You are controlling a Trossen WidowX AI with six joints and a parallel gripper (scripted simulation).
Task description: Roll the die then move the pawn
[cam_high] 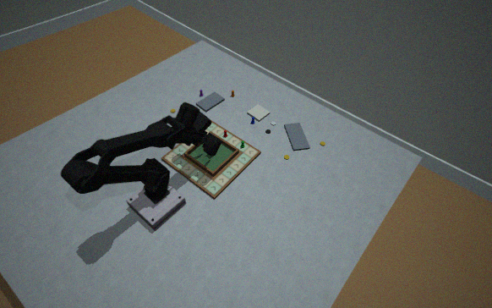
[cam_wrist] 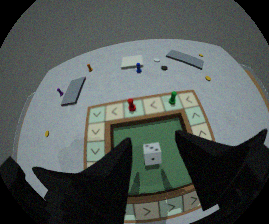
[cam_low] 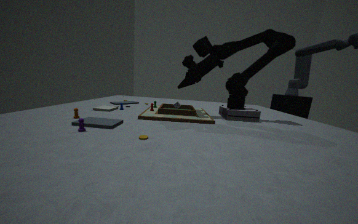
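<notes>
My gripper tip is now 11 cm short of the red pawn, 9 cm above it and 3 cm to the right of it. Also, from my gripper tip: green pawn (11 cm ahead, 9 cm below, 6 cm to the right); die (8 cm below); green tray (11 cm below).
</notes>
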